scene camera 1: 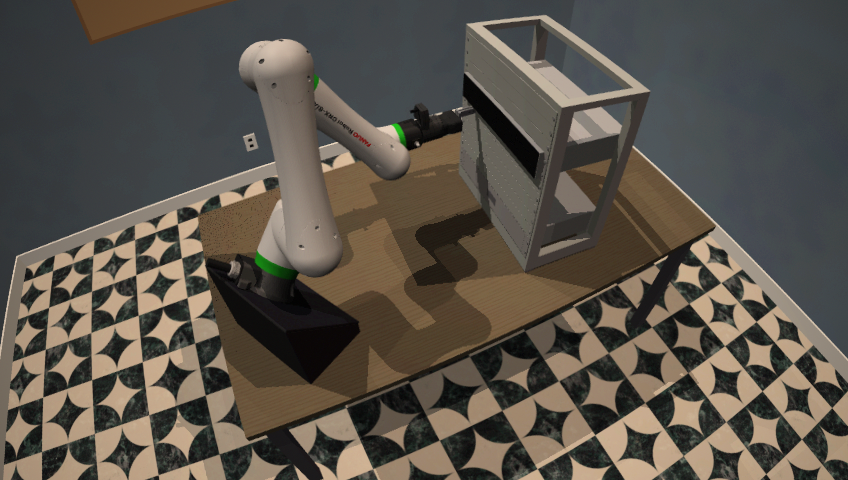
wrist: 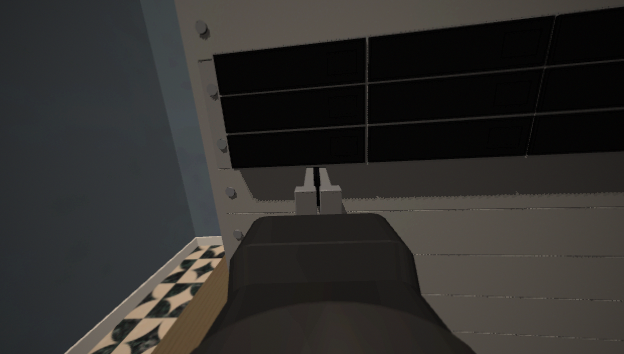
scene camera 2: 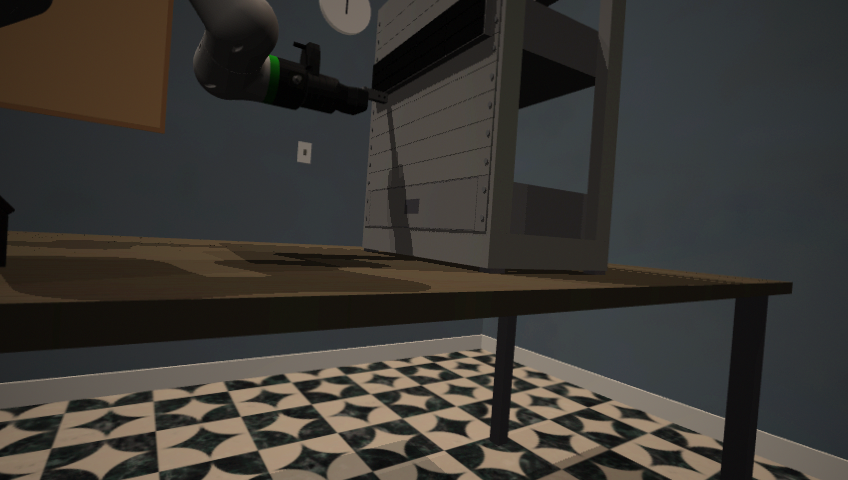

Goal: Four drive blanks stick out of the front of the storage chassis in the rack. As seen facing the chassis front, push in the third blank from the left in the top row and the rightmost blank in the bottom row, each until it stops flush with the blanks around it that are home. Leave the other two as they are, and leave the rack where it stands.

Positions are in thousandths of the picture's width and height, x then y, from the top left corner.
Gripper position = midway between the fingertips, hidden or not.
Note:
I see my gripper (scene camera 2: 456, 205) and a grey rack (scene camera 2: 519, 386).
The grey rack also shows in scene camera 1 (scene camera 1: 628, 259) and in the wrist view (wrist: 775, 397). My gripper also shows in scene camera 1 (scene camera 1: 560, 228) and in the wrist view (wrist: 507, 504).

